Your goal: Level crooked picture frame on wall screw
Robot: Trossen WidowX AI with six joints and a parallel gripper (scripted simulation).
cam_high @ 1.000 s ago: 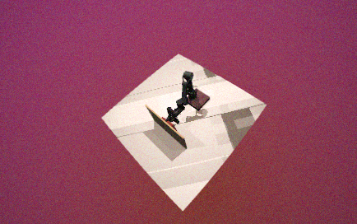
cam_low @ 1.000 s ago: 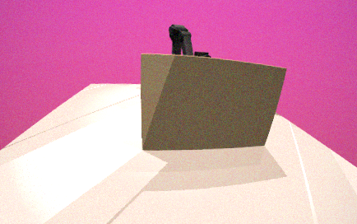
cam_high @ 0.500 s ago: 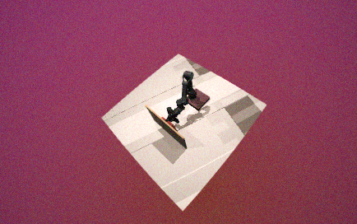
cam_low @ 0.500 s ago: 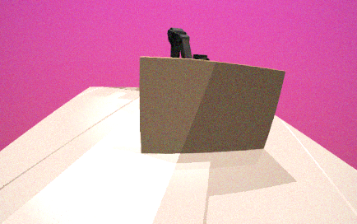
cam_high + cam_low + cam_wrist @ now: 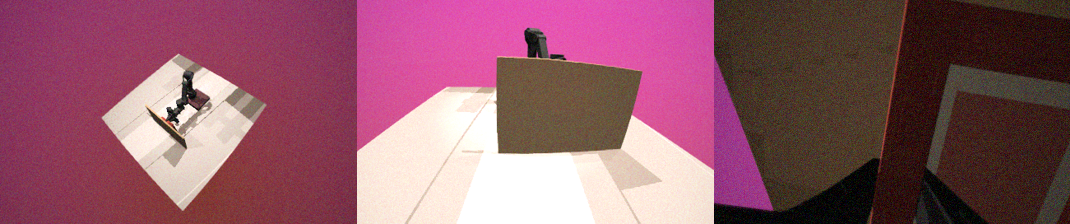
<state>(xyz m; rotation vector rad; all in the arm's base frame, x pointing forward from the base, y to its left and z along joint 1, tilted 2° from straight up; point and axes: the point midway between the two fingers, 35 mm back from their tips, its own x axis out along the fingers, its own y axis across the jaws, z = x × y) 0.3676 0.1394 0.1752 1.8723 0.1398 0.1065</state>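
My gripper tip is 20 mm to the right of the picture frame and 50 mm above it. From my gripper tip the other things lie so: wall panel 10 mm ahead, 10 mm to the left, 60 mm below.
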